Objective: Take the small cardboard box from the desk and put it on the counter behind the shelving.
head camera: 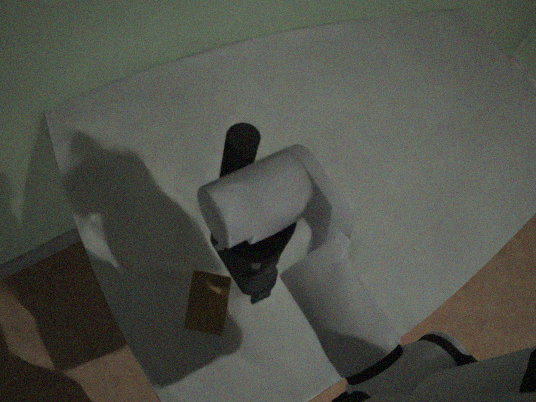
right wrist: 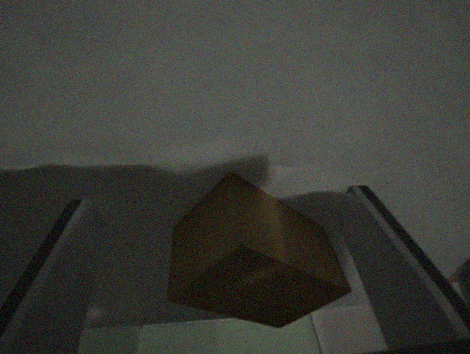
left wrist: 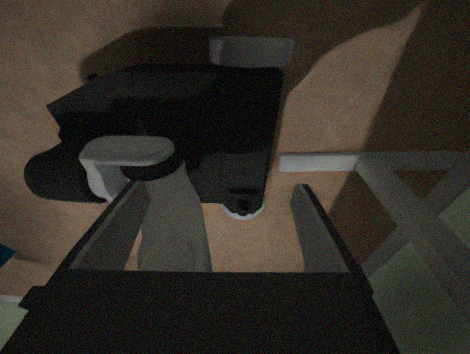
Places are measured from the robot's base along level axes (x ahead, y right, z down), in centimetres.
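Pixels of known places: left gripper, fingertip midpoint: [left wrist: 220,192]; right gripper, fingertip midpoint: [head camera: 237,271] [right wrist: 225,208].
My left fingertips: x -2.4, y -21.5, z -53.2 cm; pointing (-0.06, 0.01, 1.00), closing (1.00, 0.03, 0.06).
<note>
Behind a point stands the place of what it marks.
The small cardboard box [head camera: 207,305] {z -77.2, x 34.3, y 12.5 cm} [right wrist: 215,225] {z -75.0, x 37.9, y 16.6 cm} is brown and stands on the pale desk [head camera: 410,110] {z -72.1, x 57.8, y 76.1 cm} [right wrist: 235,75] {z -72.1, x 37.3, y 23.4 cm}, near the desk's left end in the head view, partly in the arm's shadow. My right gripper [head camera: 260,295] [right wrist: 225,208] {z -76.5, x 37.7, y 19.4 cm} is open. In the head view it is just to the right of the box; in the right wrist view the box shows between the spread fingers, a corner towards their tips, not gripped. My left gripper [left wrist: 220,192] {z -53.2, x -2.4, y -21.5 cm} is open and empty, above the floor. The counter and the shelving cannot be made out.
The robot's black base [left wrist: 235,120] {z -21.2, x -3.0, y -13.3 cm} shows beyond the left fingers. A grey beam frame [left wrist: 405,210] {z -28.7, x 46.4, y 8.1 cm} stands at the right of the left wrist view. A green wall [head camera: 125,35] {z -83.2, x 90.5, y 15.7 cm} runs behind the desk. Orange-brown floor [head camera: 495,280] {z -0.2, x -1.3, y 142.4 cm} shows beyond the desk edges.
</note>
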